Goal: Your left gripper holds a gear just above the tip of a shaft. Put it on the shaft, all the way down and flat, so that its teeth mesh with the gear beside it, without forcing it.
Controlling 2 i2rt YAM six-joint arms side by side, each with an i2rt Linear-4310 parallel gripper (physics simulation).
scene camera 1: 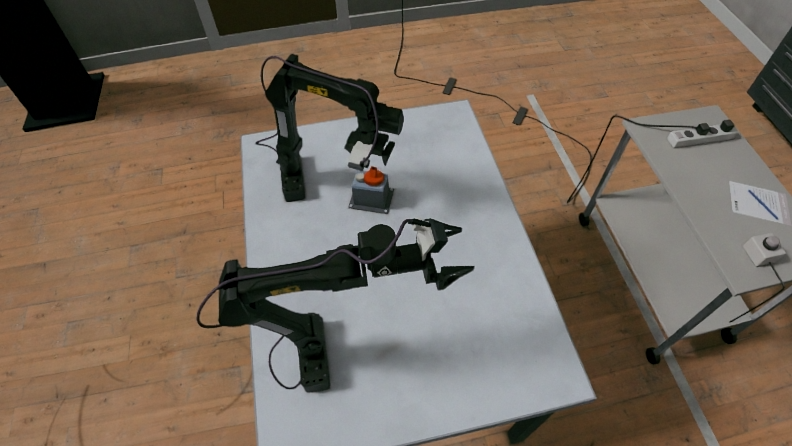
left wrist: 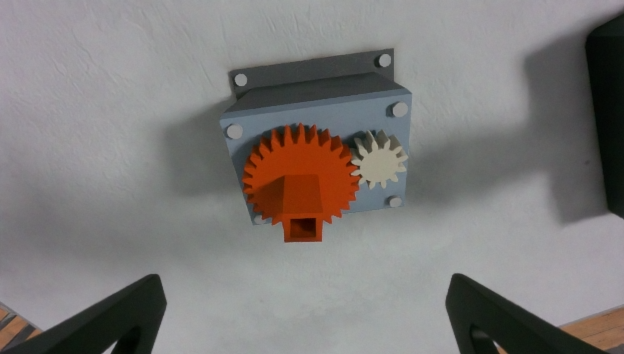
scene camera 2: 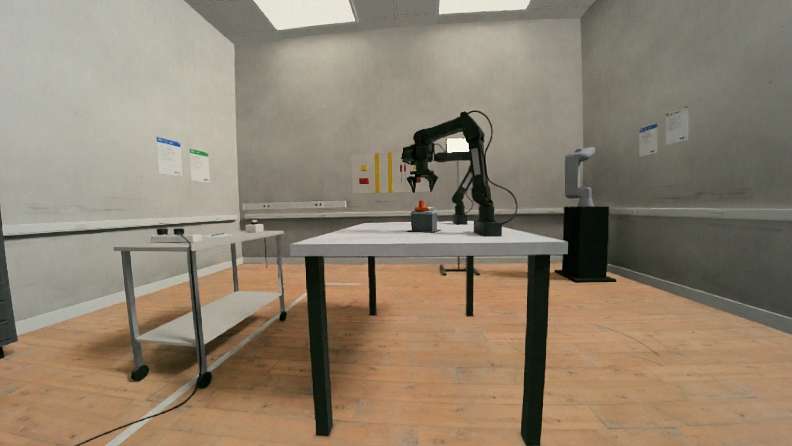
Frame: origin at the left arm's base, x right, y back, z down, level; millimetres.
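Where they show: left gripper, fingertip midpoint: (scene camera 1: 371, 161) (left wrist: 306, 288) (scene camera 2: 422, 192); right gripper, fingertip midpoint: (scene camera 1: 467, 248) (scene camera 2: 401, 159); left arm's base, link origin: (scene camera 1: 291, 171) (scene camera 2: 486, 224); right arm's base, link origin: (scene camera 1: 311, 349) (scene camera 2: 459, 216).
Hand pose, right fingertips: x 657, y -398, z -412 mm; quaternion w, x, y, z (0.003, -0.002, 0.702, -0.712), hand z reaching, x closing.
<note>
Each offset is from my right fingertips to the centre of the thing. "*": to the spot under its first point.
The orange gear @[dz +327, dx -515, dy +128 mm] (scene camera 1: 373, 178) (scene camera 2: 421, 207) (left wrist: 300, 156) with its upright square hub lies on the blue-grey housing @[dz +397, dx -515, dy +142 mm] (scene camera 1: 370, 196) (scene camera 2: 423, 221) (left wrist: 320, 111) and looks level. In the left wrist view, its teeth meet those of the small cream gear @[dz +343, dx -523, dy +172 mm] (scene camera 1: 359, 176) (left wrist: 378, 165) beside it and look interleaved. The shaft is hidden under the orange gear; any small gap beneath the gear is not visible. My left gripper (scene camera 1: 375, 163) (scene camera 2: 422, 191) (left wrist: 306, 288) is wide open and empty, above the hub and apart from it. My right gripper (scene camera 1: 466, 248) is open and empty, away from the housing.
The housing's dark base plate @[* dz +447, dx -482, dy +188 mm] (scene camera 1: 359, 207) (left wrist: 310, 68) rests on the pale table (scene camera 1: 443, 343) (scene camera 2: 360, 248). The left arm's black base (scene camera 1: 293, 187) (scene camera 2: 487, 227) stands beside the housing. A grey trolley (scene camera 1: 692, 166) (scene camera 2: 210, 242) stands apart from the table.
</note>
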